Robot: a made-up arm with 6 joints.
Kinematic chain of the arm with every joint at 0, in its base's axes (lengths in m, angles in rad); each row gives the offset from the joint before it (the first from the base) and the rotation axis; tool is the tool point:
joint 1: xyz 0 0 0.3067 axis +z
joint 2: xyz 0 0 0 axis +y
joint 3: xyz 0 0 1.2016 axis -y
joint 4: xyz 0 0 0 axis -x
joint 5: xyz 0.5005 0 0 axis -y
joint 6: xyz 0 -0.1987 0 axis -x
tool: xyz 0 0 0
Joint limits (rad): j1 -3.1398..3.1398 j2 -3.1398..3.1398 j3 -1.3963..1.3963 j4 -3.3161..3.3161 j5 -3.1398..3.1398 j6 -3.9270..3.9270
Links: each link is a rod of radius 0.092 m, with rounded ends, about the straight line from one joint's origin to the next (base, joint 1, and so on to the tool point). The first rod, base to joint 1, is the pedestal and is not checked.
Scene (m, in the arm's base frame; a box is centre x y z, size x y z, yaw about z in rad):
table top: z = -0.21
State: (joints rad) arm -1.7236 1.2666 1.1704 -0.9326 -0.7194 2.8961
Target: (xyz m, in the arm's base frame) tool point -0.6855 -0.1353 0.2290
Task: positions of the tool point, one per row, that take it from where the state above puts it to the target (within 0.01 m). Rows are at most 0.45 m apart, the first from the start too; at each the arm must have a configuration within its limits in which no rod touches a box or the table.
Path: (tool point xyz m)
1: -0.0955 -1.4878 0.7894
2: 0.1127 -1.2604 1.0637
3: 0.2199 -0.9520 1.2615
4: 0.2090 -0.6176 1.3678
5: 0.0884 -0.3136 1.3755
6: -0.1100 -0.0867 1.2853
7: -0.3375 0.0356 1.1063
8: -0.5394 0.0504 0.8550
9: -0.6664 -0.0204 0.5537
10: -0.6855 -0.1353 0.2290

